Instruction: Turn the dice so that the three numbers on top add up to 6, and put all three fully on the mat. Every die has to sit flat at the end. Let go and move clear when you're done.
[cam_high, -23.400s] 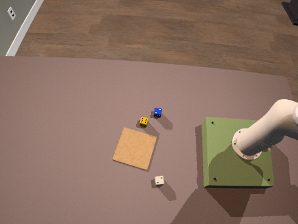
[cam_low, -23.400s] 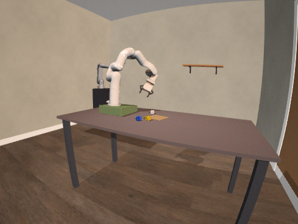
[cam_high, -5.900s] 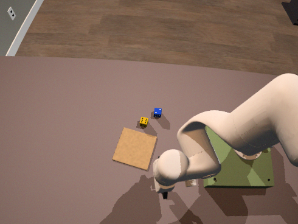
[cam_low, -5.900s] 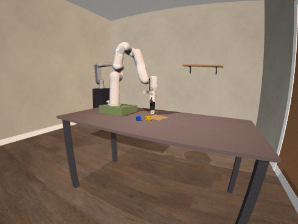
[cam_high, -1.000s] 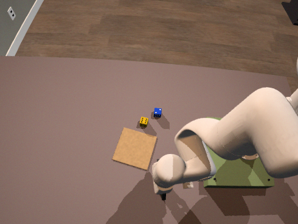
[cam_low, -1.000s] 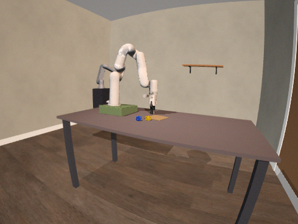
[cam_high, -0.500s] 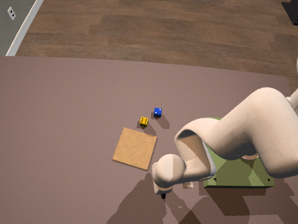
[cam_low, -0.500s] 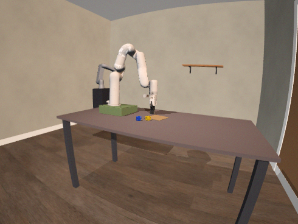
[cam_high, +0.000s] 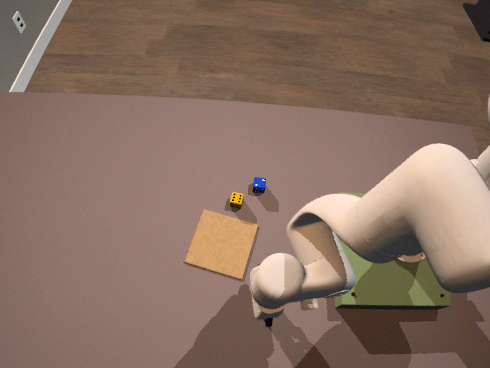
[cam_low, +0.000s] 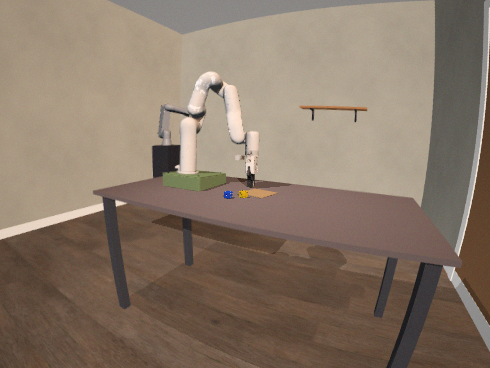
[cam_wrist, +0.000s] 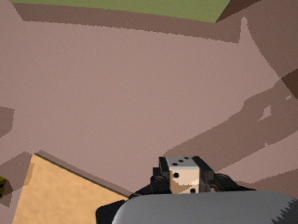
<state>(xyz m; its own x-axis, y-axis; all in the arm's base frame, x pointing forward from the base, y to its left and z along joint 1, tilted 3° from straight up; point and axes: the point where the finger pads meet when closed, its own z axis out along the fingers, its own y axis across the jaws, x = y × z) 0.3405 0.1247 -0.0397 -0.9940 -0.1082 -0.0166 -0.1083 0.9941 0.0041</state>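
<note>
The tan mat lies 90 mm ahead of my hand, 130 mm to the right of it and 20 mm below it. Round my hand: yellow die (60 mm ahead, 240 mm to the right, 10 mm below); then blue die (280 mm to the right, 10 mm below); then white die (10 mm below).
</note>
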